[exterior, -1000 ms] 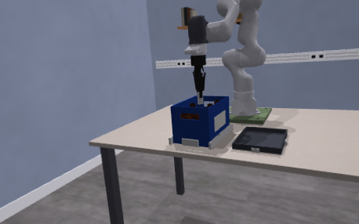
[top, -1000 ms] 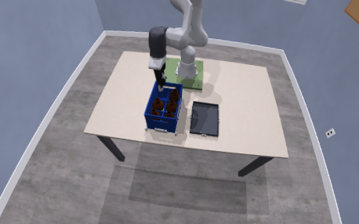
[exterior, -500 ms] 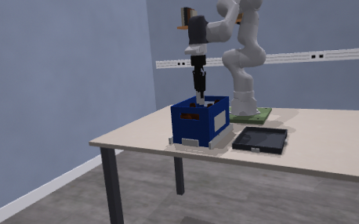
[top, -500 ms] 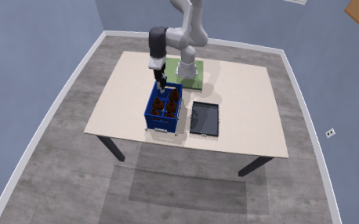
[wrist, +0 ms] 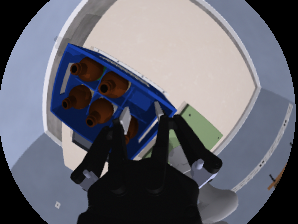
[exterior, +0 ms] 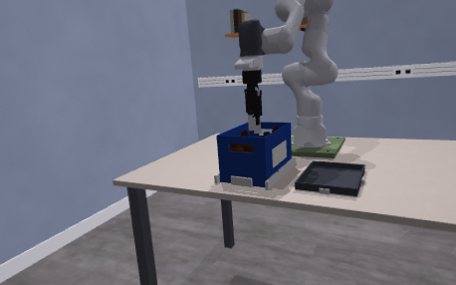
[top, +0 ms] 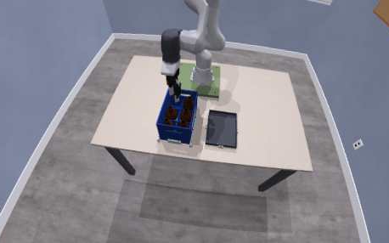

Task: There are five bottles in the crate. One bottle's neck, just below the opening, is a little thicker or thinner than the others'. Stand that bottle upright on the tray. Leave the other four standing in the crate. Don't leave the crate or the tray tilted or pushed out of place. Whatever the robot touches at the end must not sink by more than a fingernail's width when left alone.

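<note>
Now: hand 9 cm to the right of the bottle, 9 cm above it and 1 cm short of it. Also, from my hand: blue crate 9 cm below, 9 cm ahead, 3 cm to the left; dark tray 30 cm to the left, 16 cm below, 13 cm ahead.
</note>
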